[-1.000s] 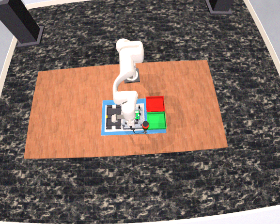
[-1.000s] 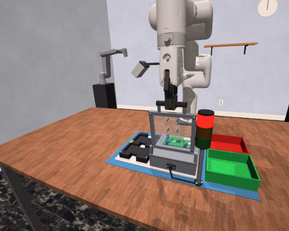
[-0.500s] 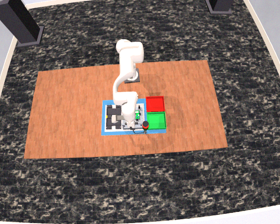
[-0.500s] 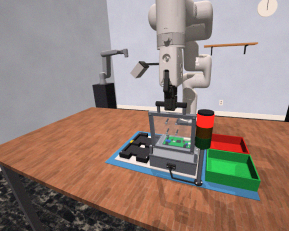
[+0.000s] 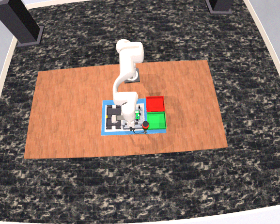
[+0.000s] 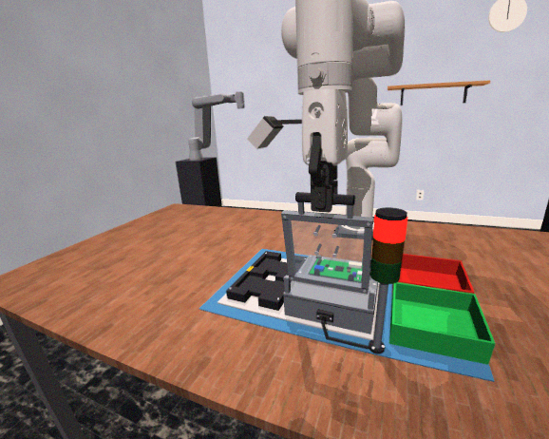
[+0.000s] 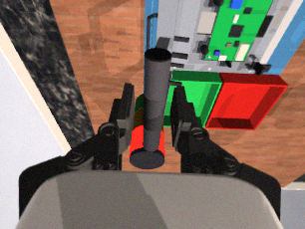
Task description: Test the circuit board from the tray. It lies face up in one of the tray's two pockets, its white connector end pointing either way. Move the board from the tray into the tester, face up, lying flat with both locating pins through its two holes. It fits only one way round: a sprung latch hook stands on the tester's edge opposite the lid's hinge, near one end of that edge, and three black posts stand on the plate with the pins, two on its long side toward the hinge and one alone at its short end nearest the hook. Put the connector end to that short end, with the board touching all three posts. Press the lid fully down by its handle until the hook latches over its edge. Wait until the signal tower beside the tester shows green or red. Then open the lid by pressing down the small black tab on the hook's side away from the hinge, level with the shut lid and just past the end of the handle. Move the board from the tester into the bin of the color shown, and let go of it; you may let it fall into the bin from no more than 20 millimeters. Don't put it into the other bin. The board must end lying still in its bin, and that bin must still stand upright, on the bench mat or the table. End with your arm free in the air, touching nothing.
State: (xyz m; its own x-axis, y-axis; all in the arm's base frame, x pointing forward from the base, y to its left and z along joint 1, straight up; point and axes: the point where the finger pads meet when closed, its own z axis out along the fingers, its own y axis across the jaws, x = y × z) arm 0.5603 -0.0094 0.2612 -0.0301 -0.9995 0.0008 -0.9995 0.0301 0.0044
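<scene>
My hand is 200 mm above the green circuit board and 130 mm past it. From my hand the other things lie so: small black tab 190 mm below, 190 mm behind, 60 mm to the left; then clear lid 90 mm below, 20 mm behind; then tester plate 200 mm below, 130 mm behind, 10 mm to the left.
</scene>
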